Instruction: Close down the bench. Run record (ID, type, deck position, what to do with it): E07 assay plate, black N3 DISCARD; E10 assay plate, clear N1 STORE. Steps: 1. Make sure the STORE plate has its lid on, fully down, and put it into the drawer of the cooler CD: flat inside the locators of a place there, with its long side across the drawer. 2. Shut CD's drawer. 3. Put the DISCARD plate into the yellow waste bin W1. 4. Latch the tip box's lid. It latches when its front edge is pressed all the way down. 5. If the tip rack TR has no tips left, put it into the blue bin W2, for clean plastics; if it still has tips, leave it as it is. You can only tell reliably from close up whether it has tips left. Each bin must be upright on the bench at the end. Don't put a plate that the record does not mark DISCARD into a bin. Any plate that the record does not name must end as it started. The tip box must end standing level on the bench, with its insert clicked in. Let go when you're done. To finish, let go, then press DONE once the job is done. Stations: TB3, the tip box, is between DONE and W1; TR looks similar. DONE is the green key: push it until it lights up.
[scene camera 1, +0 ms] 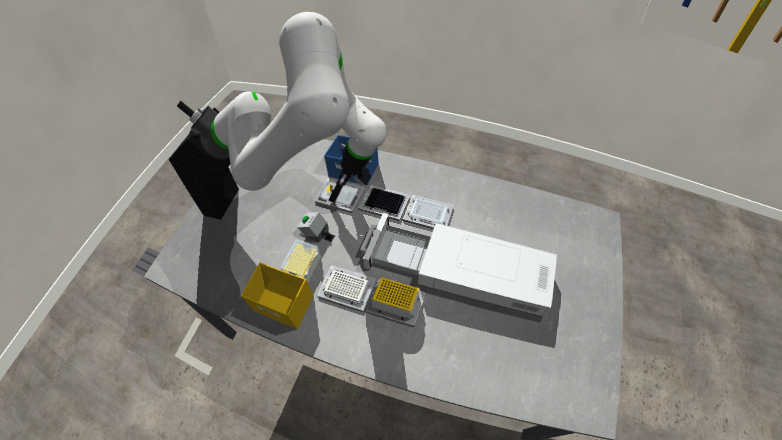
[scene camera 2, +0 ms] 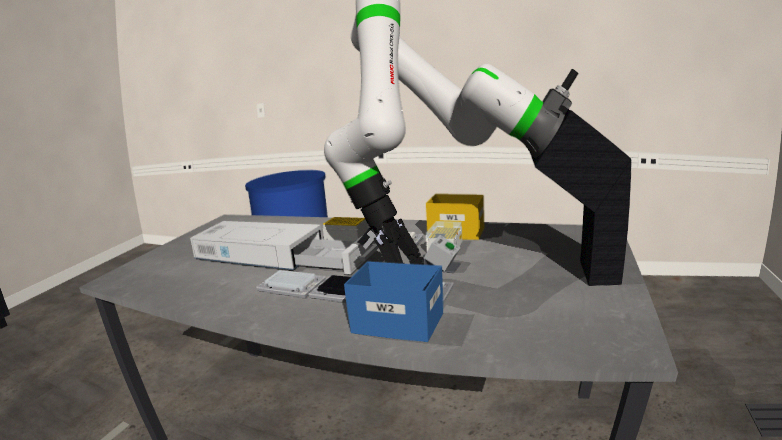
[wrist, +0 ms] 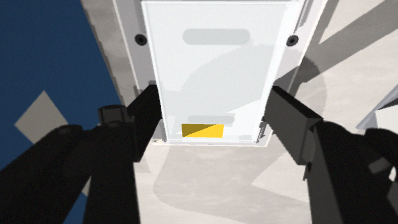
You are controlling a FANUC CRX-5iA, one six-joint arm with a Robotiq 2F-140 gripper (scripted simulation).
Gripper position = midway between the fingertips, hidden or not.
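Note:
Gripper, mine (wrist: 212, 101). Blue bin W2 (scene camera 2: 407, 309), (scene camera 1: 333, 164) and (wrist: 61, 78). Cooler CD (scene camera 1: 459, 262) and (scene camera 2: 271, 245); out of frame in the wrist view. Yellow bin W1 (scene camera 1: 273, 291) and (scene camera 2: 469, 210); out of frame in the wrist view. Yellow rack (scene camera 1: 390, 296). Clear plate (scene camera 2: 279, 279). White plate (scene camera 1: 344, 281). Clear lid (wrist: 214, 73).

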